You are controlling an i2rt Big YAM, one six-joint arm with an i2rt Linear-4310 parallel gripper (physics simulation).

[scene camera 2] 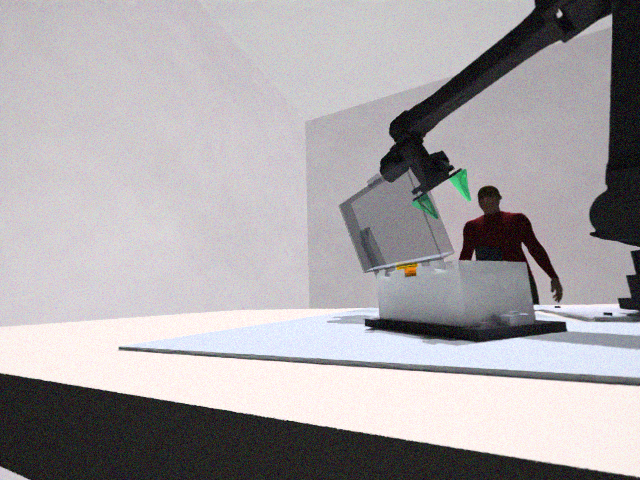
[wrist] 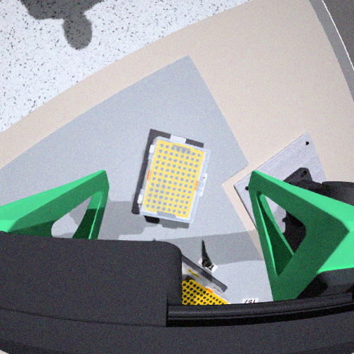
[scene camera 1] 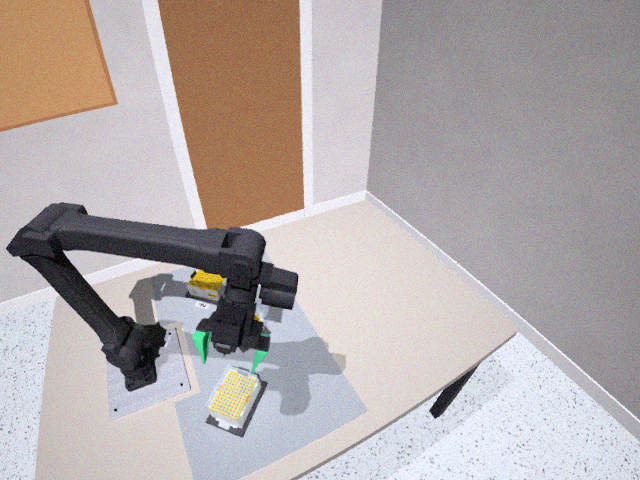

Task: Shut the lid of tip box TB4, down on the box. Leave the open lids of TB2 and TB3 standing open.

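Places are measured from the arm's base along level axes (x ahead, y left, z up), in millimetres.
Where they show: gripper, fingertip midpoint: (scene camera 2: 452, 210) (scene camera 1: 228, 367); arm's base, link origin: (scene camera 1: 140, 369).
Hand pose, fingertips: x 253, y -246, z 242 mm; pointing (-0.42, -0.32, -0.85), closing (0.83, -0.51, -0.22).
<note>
Things, the pixels of their top centre, and the offset from my fingertips. Level surfaces: height alone.
- front box, top centre: (scene camera 1: 227, 388) dx -25, dy +48, dz -168 mm
- TB3, top centre: (scene camera 1: 238, 312) dx +74, dy +268, dz -171 mm
- far box, top centre: (scene camera 2: 449, 263) (scene camera 1: 205, 280) dx +11, dy +455, dz -180 mm
- blue-grey mat, surface height: dz -246 mm
- beige table, surface height: dz -249 mm
The front box (scene camera 1: 233, 396) (wrist: 172, 179), taken as TB4 though no label of its own is readable, has its clear lid (scene camera 1: 241, 370) (wrist: 205, 161) lying down over the yellow rack. My gripper (scene camera 1: 227, 366) (scene camera 2: 453, 208) (wrist: 178, 178) is open and empty, raised above the mat just behind this box. TB3 (scene camera 1: 257, 317) (wrist: 200, 295) is mostly hidden by the arm and gripper body. TB2's label (wrist: 250, 301) shows at the wrist view's lower edge. The far box (scene camera 1: 206, 290) is partly behind the arm. In scene camera 2, a clear lid (scene camera 2: 398, 222) stands tilted open on the nearest box (scene camera 2: 423, 297).
The boxes stand on a blue-grey mat (scene camera 1: 315, 408) (scene camera 2: 248, 347) (wrist: 100, 145) on the beige table (scene camera 1: 361, 279). The arm's base plate (scene camera 1: 170, 366) (wrist: 272, 170) lies beside the mat. A person in red (scene camera 2: 496, 235) stands in the background.
</note>
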